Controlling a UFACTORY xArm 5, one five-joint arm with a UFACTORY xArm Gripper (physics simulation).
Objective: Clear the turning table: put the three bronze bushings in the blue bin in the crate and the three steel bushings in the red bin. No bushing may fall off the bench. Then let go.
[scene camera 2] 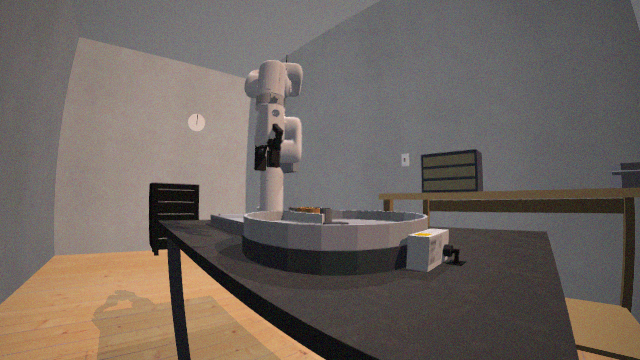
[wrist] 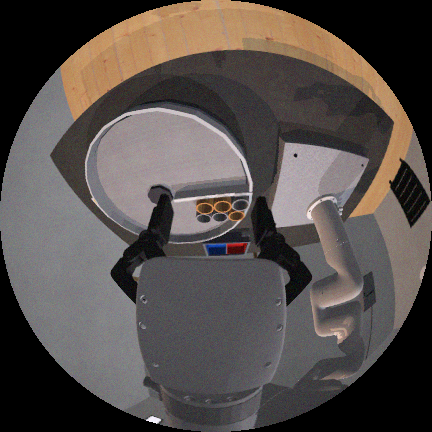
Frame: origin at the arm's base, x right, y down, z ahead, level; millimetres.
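Seen in the pictures: gripper, fingertip midpoint: (scene camera 2: 266,169) (wrist: 212,203); arm's base, link origin: (wrist: 320,206).
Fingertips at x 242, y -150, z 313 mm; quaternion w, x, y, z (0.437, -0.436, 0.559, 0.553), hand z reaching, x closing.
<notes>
Offsets run from my fingertips to a thing's top centre. Level surfaces: height alone.
My gripper (scene camera 2: 266,167) (wrist: 212,203) is open and empty, high above the turning table (scene camera 2: 325,237) (wrist: 145,150). In the wrist view the bushings stand in two rows beside the table's low divider wall. Three are bronze: one bronze bushing @(dx -123, dy +99, dz +46 mm) (wrist: 204,208), a second bronze bushing @(dx -125, dy +99, dz +8 mm) (wrist: 222,206) and a third bronze bushing @(dx -164, dy +99, dz -19 mm) (wrist: 236,216). Three are steel: one steel bushing @(dx -128, dy +99, dz -31 mm) (wrist: 240,204), a second steel bushing @(dx -161, dy +99, dz +20 mm) (wrist: 219,217) and a third steel bushing @(dx -159, dy +99, dz +58 mm) (wrist: 203,218). The blue bin (wrist: 216,249) and the red bin (wrist: 237,248) sit side by side in the crate, whose near part is hidden.
The divider wall (scene camera 2: 305,217) (wrist: 212,197) runs from the dark central hub @(dx -93, dy +130, dz +152 mm) (scene camera 2: 327,215) (wrist: 160,193) to the rim. A white box @(dx -78, dy +132, dz +385 mm) (scene camera 2: 426,250) with a black knob stands beside the turntable. The arm's pale base plate (wrist: 300,185) lies on the dark bench @(dy +190 mm) (scene camera 2: 475,300) (wrist: 255,75).
</notes>
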